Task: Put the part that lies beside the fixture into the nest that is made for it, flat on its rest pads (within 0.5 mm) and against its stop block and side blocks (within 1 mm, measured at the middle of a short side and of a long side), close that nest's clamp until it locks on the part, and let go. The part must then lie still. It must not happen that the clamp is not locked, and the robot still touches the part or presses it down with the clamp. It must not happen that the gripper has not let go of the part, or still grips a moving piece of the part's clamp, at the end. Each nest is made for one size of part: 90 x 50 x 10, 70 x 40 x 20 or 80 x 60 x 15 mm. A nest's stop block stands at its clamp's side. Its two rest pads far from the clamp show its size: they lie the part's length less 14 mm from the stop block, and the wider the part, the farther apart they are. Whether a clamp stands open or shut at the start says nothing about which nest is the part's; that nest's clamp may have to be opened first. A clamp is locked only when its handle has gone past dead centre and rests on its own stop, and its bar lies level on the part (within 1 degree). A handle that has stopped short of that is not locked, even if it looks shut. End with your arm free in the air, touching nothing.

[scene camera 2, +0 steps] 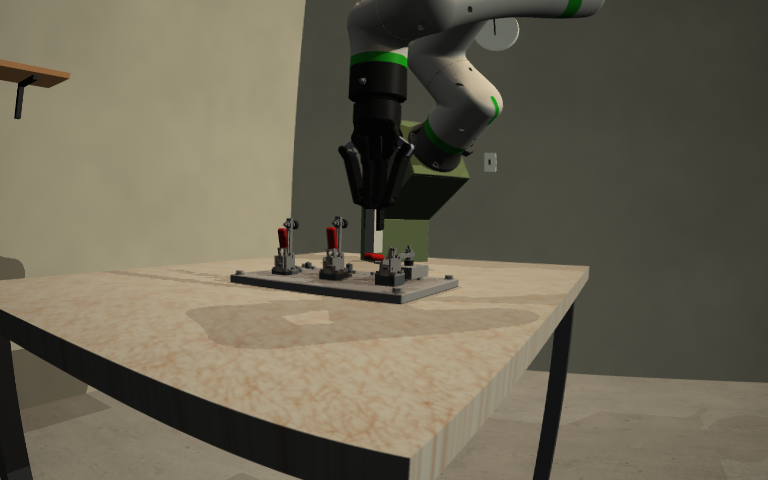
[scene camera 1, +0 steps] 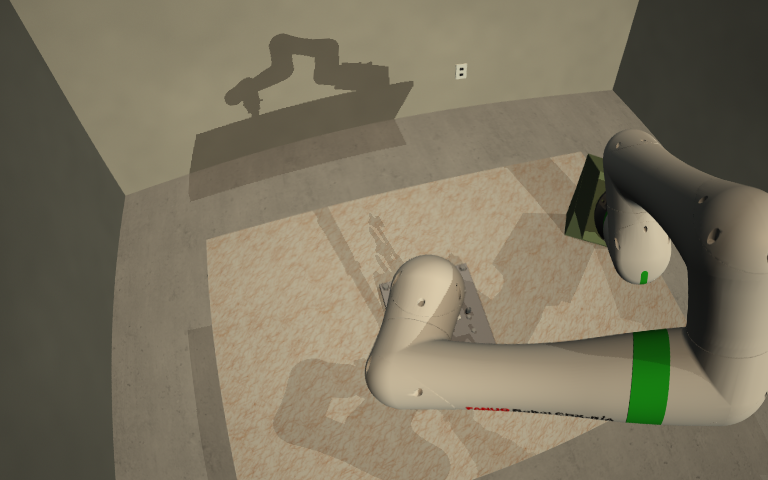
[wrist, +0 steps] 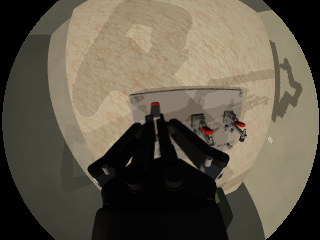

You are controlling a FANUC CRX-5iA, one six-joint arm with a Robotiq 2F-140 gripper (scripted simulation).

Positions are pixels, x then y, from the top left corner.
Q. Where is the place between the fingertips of the gripper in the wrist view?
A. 155, 111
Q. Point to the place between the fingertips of the gripper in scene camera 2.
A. At 373, 252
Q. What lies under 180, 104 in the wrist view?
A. A grey fixture plate.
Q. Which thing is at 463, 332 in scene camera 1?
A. A grey fixture plate.
